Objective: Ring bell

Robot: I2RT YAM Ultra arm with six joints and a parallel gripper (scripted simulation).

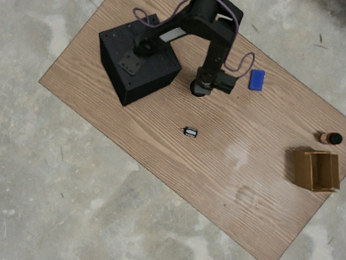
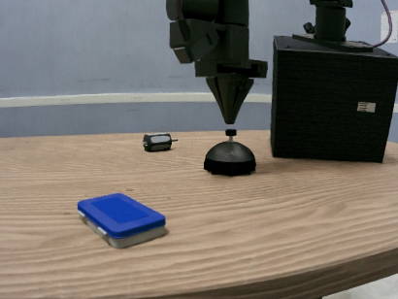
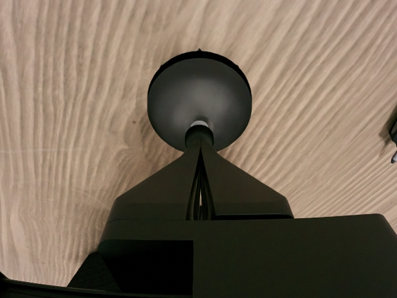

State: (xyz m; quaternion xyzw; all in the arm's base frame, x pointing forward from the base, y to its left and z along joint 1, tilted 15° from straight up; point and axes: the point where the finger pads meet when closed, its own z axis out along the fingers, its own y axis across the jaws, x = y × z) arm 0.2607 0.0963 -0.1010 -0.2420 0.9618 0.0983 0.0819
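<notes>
Now: hand 3 cm above the button. Round my hand: bell (4 cm below); blue case (18 cm ahead, 18 cm to the left, 7 cm below); small bottle (57 cm ahead, 16 cm to the left, 4 cm below).
</notes>
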